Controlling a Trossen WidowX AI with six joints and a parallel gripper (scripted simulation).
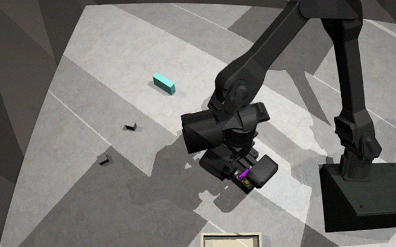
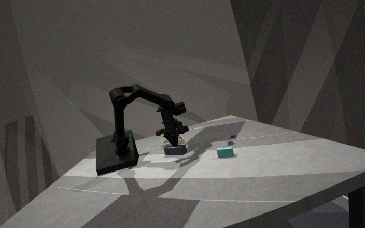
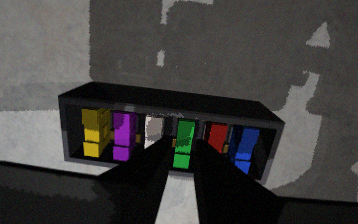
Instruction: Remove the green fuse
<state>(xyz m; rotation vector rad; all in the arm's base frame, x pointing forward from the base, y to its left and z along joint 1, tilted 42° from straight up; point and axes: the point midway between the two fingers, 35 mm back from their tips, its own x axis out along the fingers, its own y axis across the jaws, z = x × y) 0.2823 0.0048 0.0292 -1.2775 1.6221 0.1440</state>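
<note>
Right now the white fuse is 10 mm behind my gripper tip, 10 mm to the left of it and 20 mm below it. From my gripper tip the other things lie so: purple fuse (30 mm behind, 20 mm to the left, 20 mm below); red fuse (10 mm ahead, 10 mm to the right, 20 mm below); green fuse (20 mm below).
</note>
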